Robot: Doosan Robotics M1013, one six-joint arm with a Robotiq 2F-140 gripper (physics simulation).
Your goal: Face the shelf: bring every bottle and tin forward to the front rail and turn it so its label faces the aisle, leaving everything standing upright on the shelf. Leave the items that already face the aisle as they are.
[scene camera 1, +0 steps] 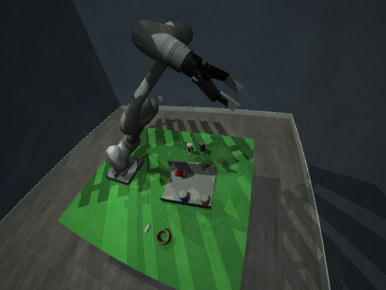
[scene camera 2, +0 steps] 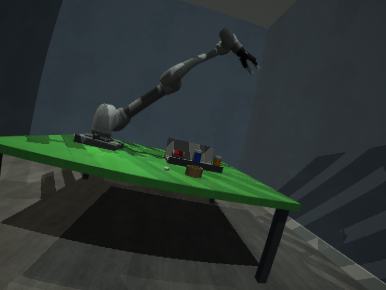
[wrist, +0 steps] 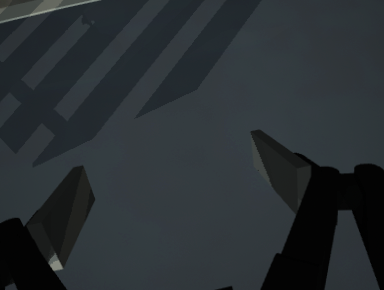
My gripper (scene camera 1: 238, 98) is open, holding nothing. Further things: a grey shelf tray (scene camera 1: 196, 185).
My gripper is seen too in the wrist view (wrist: 171, 165).
